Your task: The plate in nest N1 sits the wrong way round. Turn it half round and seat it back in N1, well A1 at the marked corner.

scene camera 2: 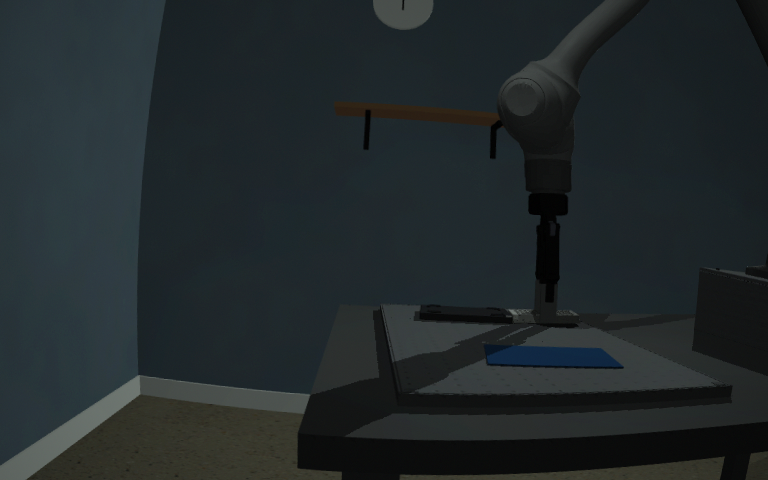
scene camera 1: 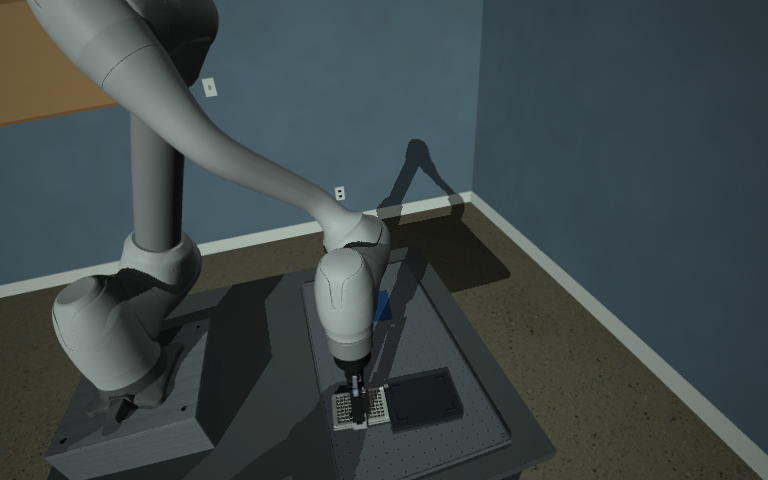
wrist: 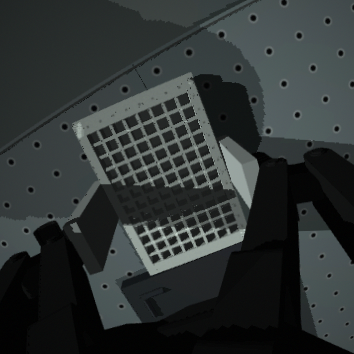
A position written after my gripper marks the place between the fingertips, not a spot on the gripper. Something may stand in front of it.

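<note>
My gripper is visible at (scene camera 2: 544, 319), my gripper (scene camera 1: 358, 409) and my gripper (wrist: 165, 176) being further views of it. A dark nest (scene camera 1: 423, 400), (scene camera 2: 448, 313), (wrist: 199, 279) is in view, as is a flat blue rectangle (scene camera 2: 500, 355).
</note>
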